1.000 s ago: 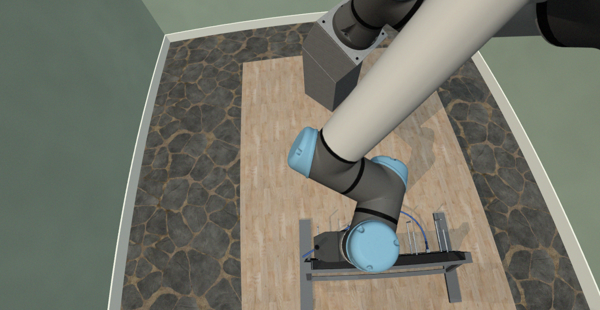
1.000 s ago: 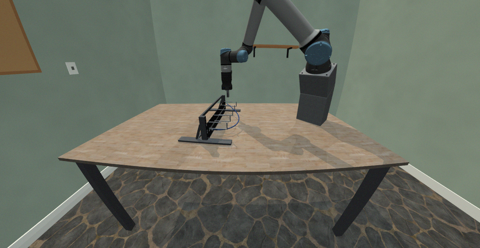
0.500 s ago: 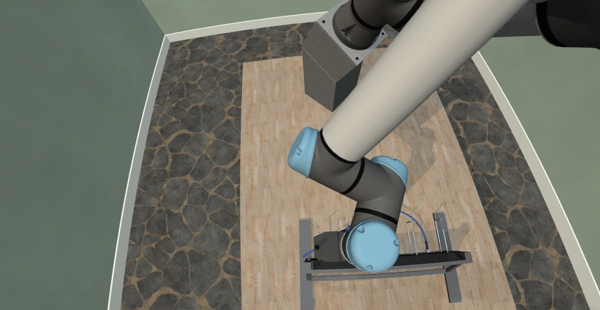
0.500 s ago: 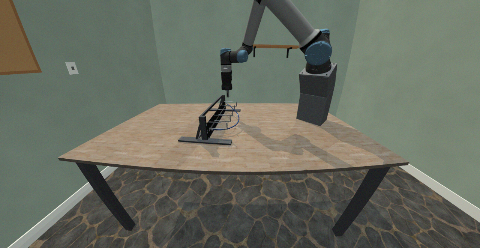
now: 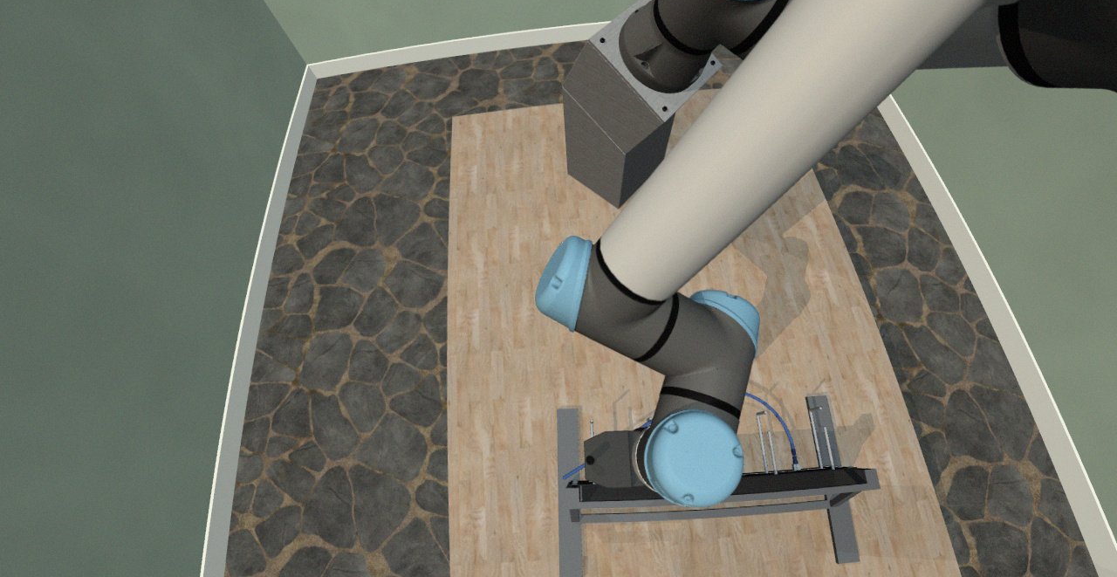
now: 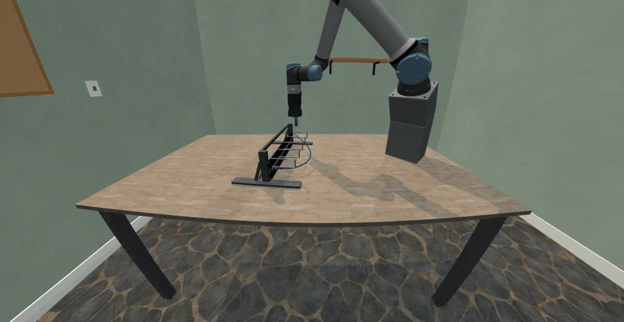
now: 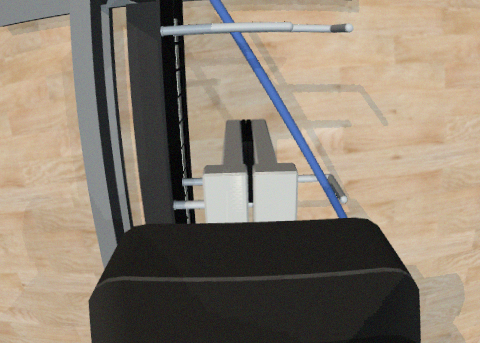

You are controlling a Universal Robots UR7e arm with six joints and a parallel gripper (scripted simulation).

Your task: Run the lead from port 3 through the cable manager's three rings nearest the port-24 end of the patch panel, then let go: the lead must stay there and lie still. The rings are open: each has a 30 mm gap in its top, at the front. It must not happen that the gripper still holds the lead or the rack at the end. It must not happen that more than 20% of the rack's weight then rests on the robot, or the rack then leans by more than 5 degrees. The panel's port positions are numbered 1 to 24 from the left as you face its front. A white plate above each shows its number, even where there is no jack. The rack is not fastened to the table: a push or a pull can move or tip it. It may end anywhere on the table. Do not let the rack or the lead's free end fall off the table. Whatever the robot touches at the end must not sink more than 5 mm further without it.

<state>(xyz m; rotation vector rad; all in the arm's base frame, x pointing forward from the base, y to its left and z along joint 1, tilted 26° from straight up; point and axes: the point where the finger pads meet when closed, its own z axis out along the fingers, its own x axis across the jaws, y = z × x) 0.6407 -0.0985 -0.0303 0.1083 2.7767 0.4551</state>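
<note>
My hand is 150 mm to the right of the black patch panel rack, 100 mm above it and 60 mm short of it.
</note>
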